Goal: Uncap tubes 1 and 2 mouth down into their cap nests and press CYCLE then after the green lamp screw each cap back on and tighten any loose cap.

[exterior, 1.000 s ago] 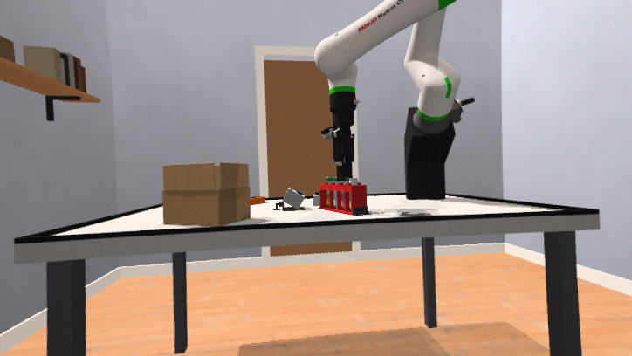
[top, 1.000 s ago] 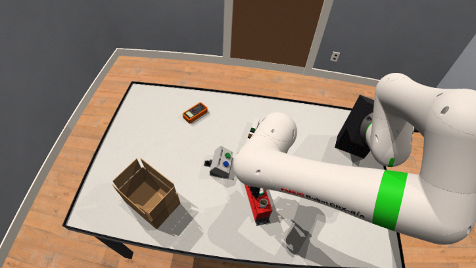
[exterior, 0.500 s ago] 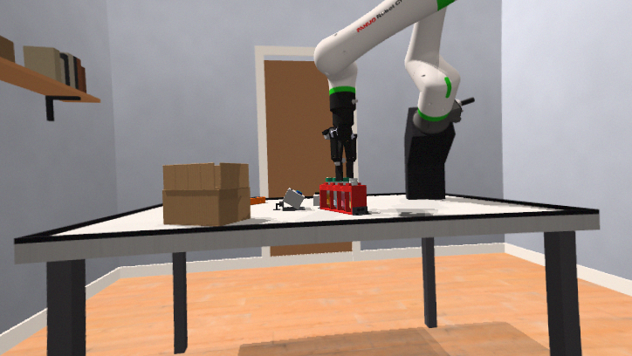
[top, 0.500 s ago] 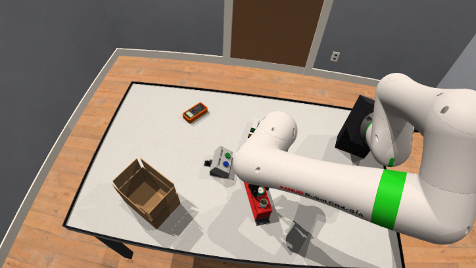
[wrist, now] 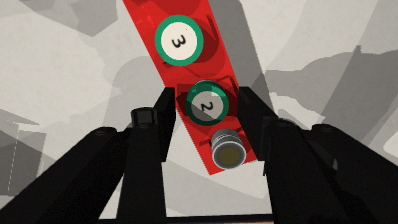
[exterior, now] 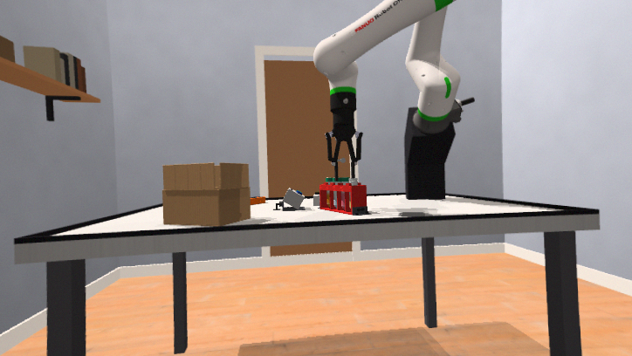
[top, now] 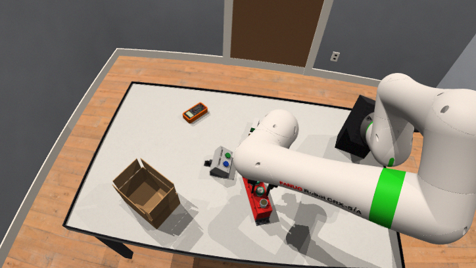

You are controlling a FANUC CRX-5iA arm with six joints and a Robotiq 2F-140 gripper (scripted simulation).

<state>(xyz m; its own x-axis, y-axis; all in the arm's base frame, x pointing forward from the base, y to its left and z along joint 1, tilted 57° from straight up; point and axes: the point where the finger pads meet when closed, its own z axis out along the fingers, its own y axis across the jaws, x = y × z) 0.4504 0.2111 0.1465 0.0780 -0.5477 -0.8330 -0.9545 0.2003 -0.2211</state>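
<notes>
My gripper is now 3 cm above the cap 2. The rest, counted from my hand: blue key: 17 cm ahead, 12 cm to the right, 7 cm below; then cap 3: 2 cm ahead, 5 cm to the right, 3 cm below; then cap 4: 5 cm ahead, 9 cm to the right, 3 cm below.
</notes>
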